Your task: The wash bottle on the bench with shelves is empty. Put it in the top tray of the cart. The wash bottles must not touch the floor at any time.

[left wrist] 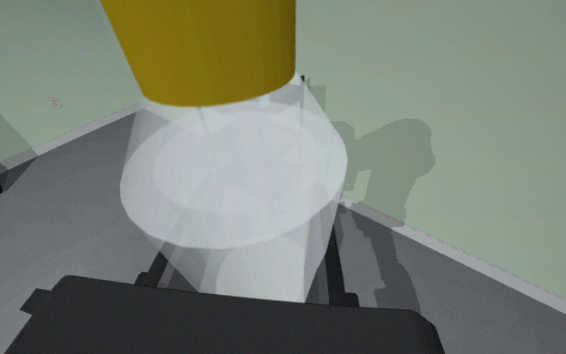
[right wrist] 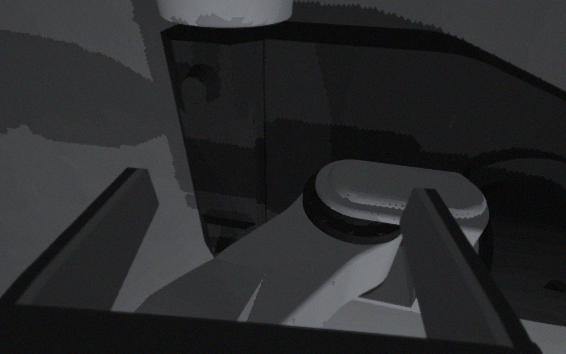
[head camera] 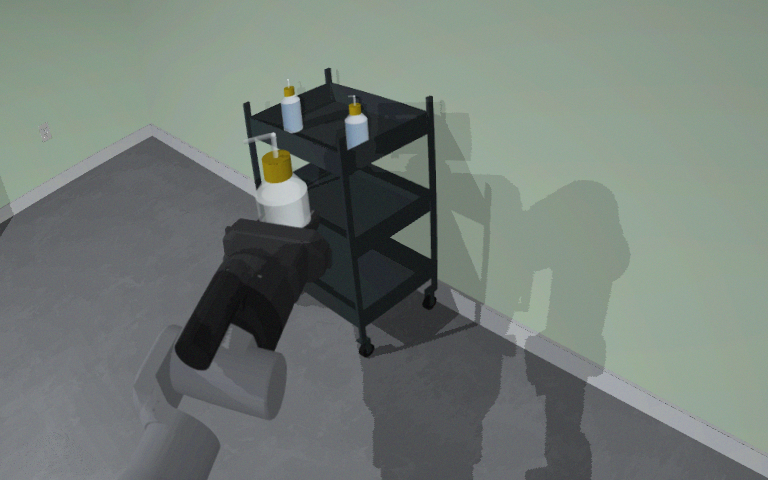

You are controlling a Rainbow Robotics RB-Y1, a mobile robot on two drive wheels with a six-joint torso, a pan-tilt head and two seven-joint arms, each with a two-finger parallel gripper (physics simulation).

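Places are measured from the robot's base along level axes (x left, y up, z ahead), in millimetres.
Pixels of known places: left gripper, fingertip midpoint: [left wrist: 265, 191] [head camera: 294, 213]; right gripper, fingertip midpoint: [right wrist: 278, 195].
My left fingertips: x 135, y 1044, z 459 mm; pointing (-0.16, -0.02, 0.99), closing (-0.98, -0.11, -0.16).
Behind a point stands the place of what it marks.
The empty wash bottle [head camera: 283, 203] {x 131, y 1096, z 402 mm} [left wrist: 235, 165], clear-white with a yellow cap and bent spout, is upright in my left gripper [head camera: 284, 219] {x 135, y 1044, z 459 mm} [left wrist: 247, 245], which is shut on it. In the head camera view they overlap the left side of the dark three-tier cart [head camera: 350, 226] {x 165, y 518, z 1180 mm}. I cannot tell their exact distance from it. Two wash bottles with bluish contents, one [head camera: 292, 114] {x 344, y 726, z 1474 mm} at the left and one [head camera: 356, 130] {x 139, y 744, z 1292 mm} at the front corner, stand in the cart's top tray [head camera: 396, 137] {x 38, y 698, z 1330 mm}. My right gripper [right wrist: 278, 195] {x -251, y 508, z -168 mm} is open and empty. The bench with shelves does not show.
The cart stands on the grey floor [head camera: 113, 254] {x 1409, y 0, z 1778 mm} near the green wall [head camera: 566, 84] {x -395, y 933, z 1168 mm}. Corner posts rise above the top tray's rim. Shadows fall on the wall and floor. Parts of the robot's own body [right wrist: 400, 185] {x -99, y 287, z -277 mm} show behind the right fingers.
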